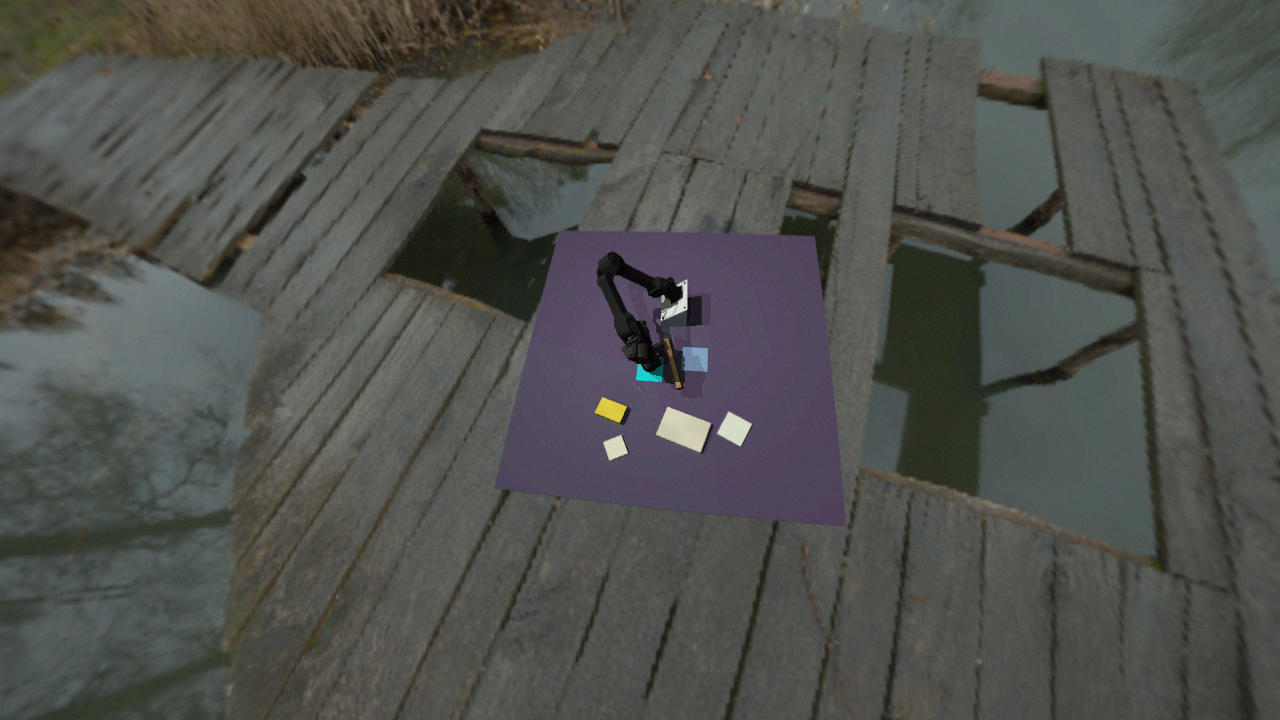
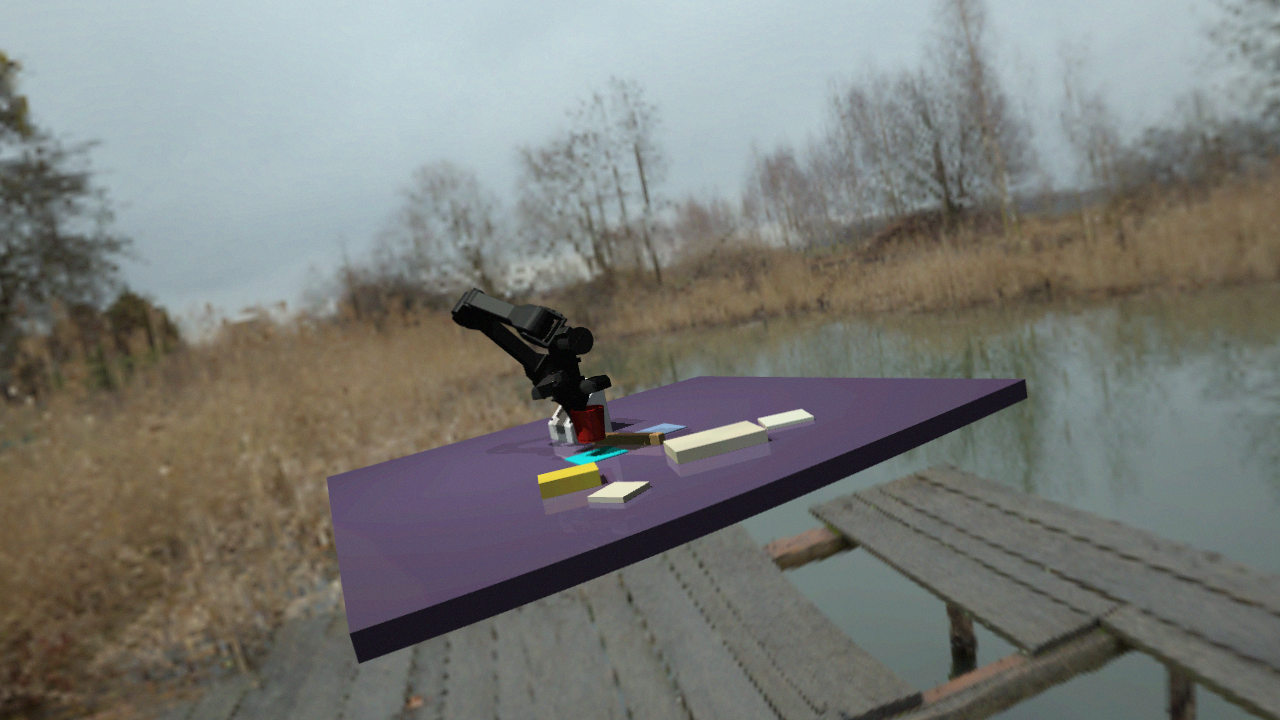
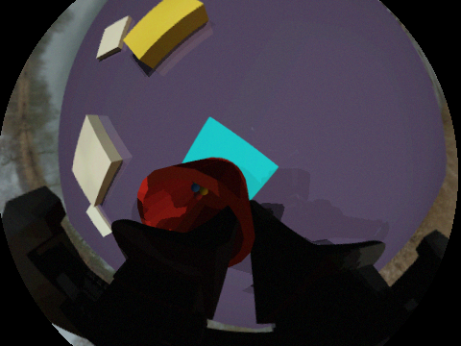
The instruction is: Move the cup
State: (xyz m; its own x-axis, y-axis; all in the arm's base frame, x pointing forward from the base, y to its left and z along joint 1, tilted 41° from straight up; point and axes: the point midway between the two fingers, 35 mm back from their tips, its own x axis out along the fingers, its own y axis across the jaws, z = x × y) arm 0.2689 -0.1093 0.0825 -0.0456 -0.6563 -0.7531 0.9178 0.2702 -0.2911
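Now: the cyan pad 80 mm below my gripper tip, 30 mm ahead of it and 10 mm to the left of it. Round my gripper tip: pale blue pad 200 mm to the left, 80 mm below, 10 mm behind; then thin wooden bar 110 mm to the left, 70 mm below, 10 mm ahead; then red cup 30 mm ahead, 10 mm to the left.
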